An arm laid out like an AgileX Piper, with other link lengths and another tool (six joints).
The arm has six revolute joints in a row. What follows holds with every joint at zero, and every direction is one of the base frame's. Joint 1 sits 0.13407 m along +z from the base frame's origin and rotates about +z. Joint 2 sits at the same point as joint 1 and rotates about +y. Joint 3 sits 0.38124 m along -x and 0.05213 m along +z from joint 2 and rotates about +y. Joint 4 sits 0.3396 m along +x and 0.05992 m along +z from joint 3 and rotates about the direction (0.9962, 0, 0.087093). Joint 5 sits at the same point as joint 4 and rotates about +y. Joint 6 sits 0.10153 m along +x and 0.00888 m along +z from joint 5 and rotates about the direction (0.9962, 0, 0.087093). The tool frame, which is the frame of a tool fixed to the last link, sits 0.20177 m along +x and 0.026 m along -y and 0.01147 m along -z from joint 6; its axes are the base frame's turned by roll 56.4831, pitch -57.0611 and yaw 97.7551 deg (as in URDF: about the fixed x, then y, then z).
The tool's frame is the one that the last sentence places.
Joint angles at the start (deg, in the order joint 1, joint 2, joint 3, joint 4, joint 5, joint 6):
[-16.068, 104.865, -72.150, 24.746, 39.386, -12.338]
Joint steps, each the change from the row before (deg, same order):
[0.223, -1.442, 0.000, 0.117, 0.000, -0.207]
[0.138, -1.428, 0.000, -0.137, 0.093, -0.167]
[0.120, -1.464, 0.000, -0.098, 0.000, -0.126]
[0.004, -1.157, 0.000, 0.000, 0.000, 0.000]
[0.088, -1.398, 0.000, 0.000, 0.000, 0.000]
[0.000, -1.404, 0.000, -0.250, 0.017, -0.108]
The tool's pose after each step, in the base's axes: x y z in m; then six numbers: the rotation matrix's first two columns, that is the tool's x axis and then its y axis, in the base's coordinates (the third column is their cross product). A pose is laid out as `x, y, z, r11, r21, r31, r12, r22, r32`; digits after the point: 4 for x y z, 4 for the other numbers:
0.5616, -0.0979, 0.0887, 0.8367, 0.1929, 0.5126, 0.0115, -0.9419, 0.3357
0.5623, -0.0971, 0.1026, 0.8237, 0.2033, 0.5293, 0.0100, -0.9386, 0.3450
0.5630, -0.0965, 0.1170, 0.8095, 0.2123, 0.5473, 0.0058, -0.9352, 0.3541
0.5632, -0.0965, 0.1285, 0.7987, 0.2153, 0.5618, -0.0011, -0.9333, 0.3592
0.5633, -0.0956, 0.1424, 0.7850, 0.2203, 0.5790, -0.0082, -0.9309, 0.3652
0.5626, -0.0964, 0.1560, 0.7711, 0.2294, 0.5939, -0.0136, -0.9267, 0.3756

